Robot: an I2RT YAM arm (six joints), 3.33 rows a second.
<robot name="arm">
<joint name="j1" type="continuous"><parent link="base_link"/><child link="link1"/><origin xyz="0 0 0.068"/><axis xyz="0 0 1"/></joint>
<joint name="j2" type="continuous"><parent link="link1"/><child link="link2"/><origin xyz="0.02 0.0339 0.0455"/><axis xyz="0 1 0"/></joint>
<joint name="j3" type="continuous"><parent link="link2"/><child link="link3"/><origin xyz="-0.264 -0.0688 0"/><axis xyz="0 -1 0"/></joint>
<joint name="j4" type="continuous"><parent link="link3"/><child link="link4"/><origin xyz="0.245 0.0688 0.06"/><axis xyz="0 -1 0"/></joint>
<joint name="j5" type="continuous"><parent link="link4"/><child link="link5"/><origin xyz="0.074 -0.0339 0.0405"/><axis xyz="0 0 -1"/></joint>
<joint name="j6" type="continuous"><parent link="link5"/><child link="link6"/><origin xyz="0.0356 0 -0.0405"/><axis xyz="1 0 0"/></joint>
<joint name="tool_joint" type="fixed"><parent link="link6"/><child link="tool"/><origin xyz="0 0 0" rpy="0 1.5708 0"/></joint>
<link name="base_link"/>
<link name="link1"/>
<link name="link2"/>
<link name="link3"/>
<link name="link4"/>
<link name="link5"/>
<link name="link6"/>
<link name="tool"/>
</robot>
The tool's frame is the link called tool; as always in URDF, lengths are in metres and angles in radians. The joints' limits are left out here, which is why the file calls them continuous.
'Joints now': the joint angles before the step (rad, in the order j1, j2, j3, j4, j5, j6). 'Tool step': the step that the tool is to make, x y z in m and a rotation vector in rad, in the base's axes. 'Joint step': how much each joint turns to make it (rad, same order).
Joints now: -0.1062, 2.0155, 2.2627, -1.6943, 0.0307, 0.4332
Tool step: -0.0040, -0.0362, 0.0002, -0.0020, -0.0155, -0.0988
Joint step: -0.0982, 0.0003, 0.0003, 0.0156, -0.0003, 0.0007
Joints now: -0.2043, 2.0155, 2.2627, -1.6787, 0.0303, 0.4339
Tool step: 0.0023, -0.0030, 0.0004, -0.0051, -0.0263, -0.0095
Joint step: -0.0066, -0.0002, -0.0005, 0.0270, 0.0000, 0.0029
